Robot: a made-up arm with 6 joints.
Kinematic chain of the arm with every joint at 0, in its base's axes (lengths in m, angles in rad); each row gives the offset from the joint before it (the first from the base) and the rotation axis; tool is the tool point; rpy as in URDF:
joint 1: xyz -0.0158 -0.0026 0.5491 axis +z
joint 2: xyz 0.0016 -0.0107 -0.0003 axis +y
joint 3: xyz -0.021 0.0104 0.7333 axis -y
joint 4: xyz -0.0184 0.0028 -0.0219 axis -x
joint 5: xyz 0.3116 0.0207 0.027 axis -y
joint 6: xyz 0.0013 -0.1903 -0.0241 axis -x
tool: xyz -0.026 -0.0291 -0.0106 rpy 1.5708 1.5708 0
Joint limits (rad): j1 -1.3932..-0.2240 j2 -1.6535..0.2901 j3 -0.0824..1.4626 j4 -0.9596..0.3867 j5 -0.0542..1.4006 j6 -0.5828..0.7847
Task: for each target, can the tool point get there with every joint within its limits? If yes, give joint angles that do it. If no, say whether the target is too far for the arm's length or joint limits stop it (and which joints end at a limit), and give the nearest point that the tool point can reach.
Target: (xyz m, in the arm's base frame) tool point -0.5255 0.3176 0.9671
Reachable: yes | joints -0.8694 -1.3573 0.0488 -0.3324 0.9434 0.1330
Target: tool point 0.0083 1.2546 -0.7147
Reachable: no: too far | nearest point -0.3633 0.9480 0.4055 | short by 1.219 m
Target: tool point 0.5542 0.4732 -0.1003
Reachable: no: joint limits stop it (at a limit: joint 1, joint 2, joint 3, joint 4, joint 5, joint 6) | nearest point -0.1984 0.5131 0.7332 | short by 1.124 m
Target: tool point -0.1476 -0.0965 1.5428
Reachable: yes | joints -0.8187 -0.2243 1.2695 -0.5563 0.7200 0.1175
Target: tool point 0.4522 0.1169 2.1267
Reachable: no: too far | nearest point 0.2358 -0.1633 1.5785 | short by 0.653 m
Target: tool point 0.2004 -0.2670 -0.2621
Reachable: no: joint limits stop it (at a limit: joint 2, joint 3, joint 4) | nearest point 0.2547 -0.3334 0.9648 | short by 1.230 m
